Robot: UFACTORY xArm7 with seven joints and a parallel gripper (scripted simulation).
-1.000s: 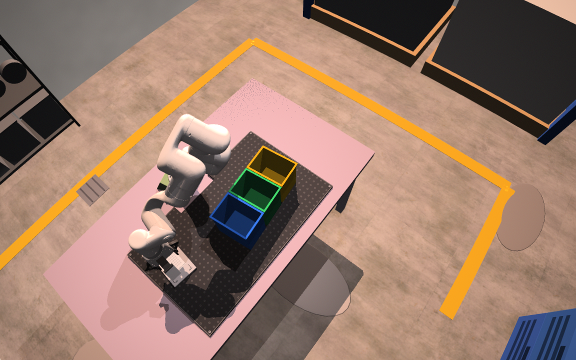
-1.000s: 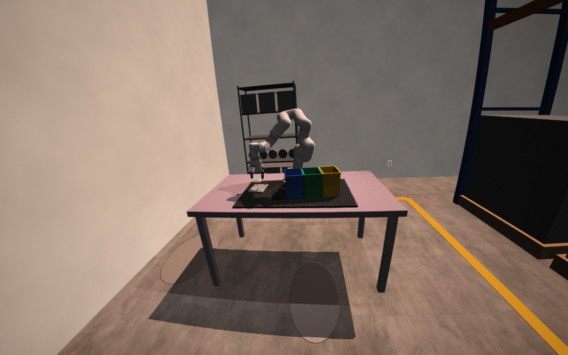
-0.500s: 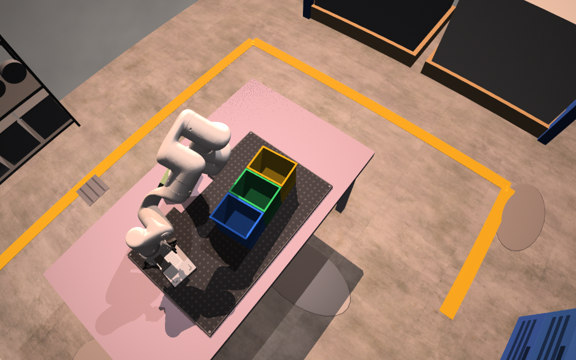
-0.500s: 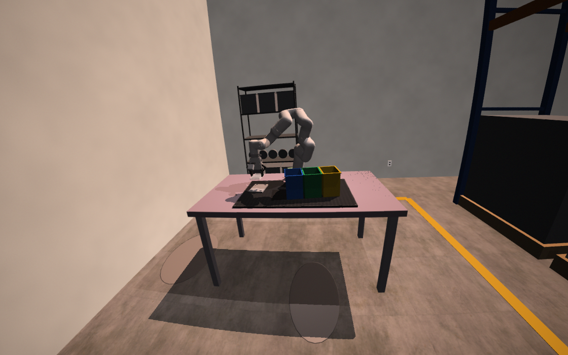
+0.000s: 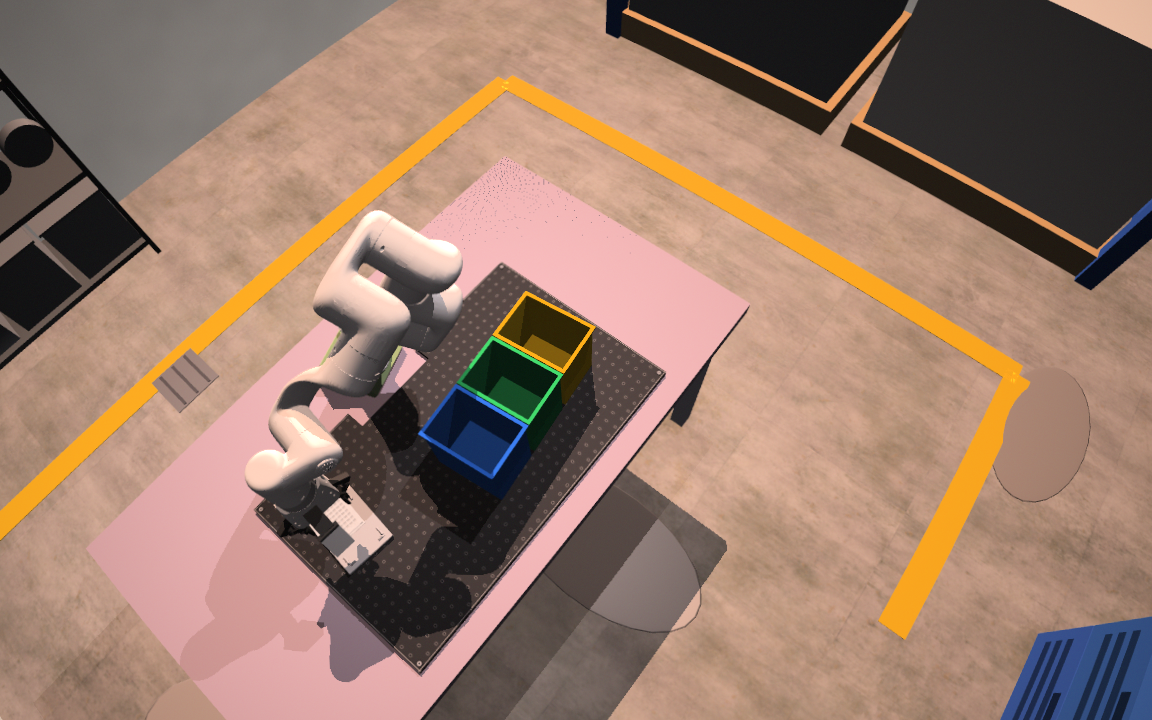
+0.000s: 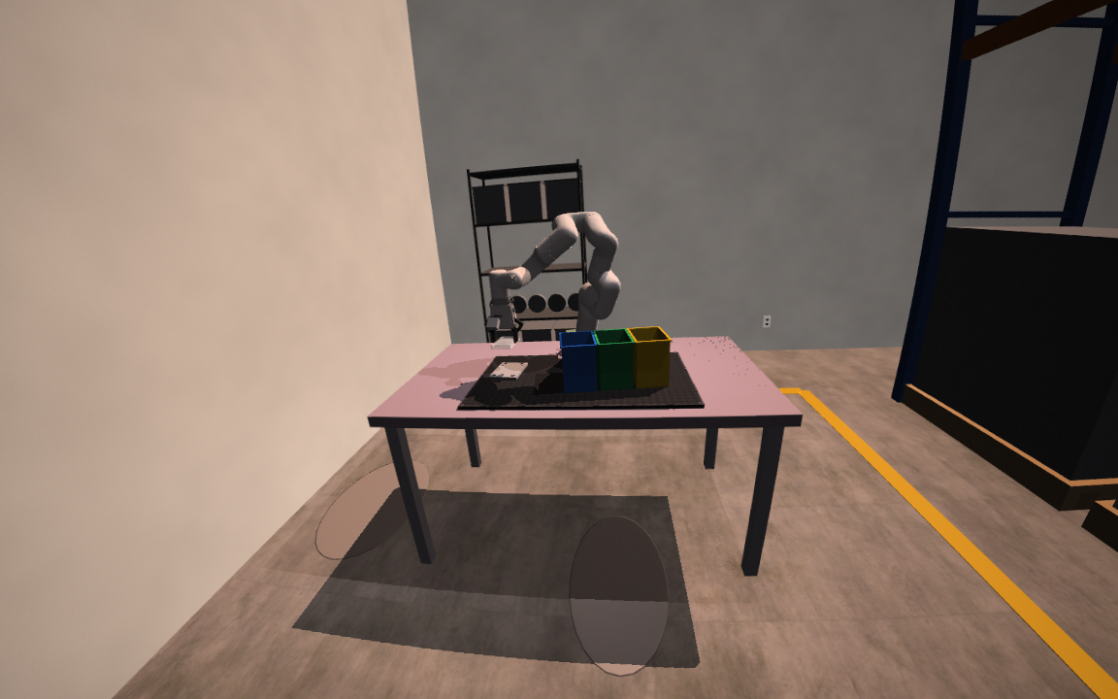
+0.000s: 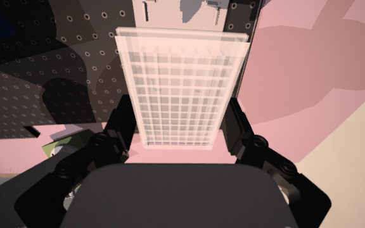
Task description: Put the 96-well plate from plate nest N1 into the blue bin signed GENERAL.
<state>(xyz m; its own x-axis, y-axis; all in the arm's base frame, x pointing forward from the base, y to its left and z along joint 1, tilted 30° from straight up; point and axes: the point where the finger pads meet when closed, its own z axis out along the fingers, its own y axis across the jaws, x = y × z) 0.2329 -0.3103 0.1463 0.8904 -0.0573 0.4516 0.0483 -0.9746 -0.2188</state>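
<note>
Right now the blue bin is 320 mm to the left of my hand, 70 mm ahead of it and 50 mm below it. Also, from my hand: plate nest N1: 140 mm below; then green bin: 450 mm to the left, 50 mm below, 40 mm ahead; then 96-well plate: 10 mm below.
</note>
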